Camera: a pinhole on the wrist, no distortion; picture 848 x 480 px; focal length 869.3 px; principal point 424.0 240.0 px. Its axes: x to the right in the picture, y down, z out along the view. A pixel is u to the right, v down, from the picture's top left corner.
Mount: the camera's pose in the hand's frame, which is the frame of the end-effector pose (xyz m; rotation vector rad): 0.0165 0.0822 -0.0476 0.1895 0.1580 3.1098
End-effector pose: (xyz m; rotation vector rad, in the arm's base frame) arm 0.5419 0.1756 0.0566 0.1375 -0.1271 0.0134
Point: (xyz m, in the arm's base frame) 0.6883 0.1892 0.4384
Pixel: 157 362
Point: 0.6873 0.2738 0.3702
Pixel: 106 180
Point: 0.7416 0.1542 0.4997
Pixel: 94 405
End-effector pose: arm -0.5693 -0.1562 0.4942 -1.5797 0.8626 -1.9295
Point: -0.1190 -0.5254 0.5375
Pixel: 252 129
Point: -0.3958 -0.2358 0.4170
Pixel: 718 230
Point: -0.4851 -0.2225 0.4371
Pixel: 692 311
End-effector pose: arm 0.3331 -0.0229 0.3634 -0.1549 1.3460 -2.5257
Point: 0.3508 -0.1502 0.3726
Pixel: 510 437
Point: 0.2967 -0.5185 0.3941
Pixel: 241 53
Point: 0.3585 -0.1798 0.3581
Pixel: 506 279
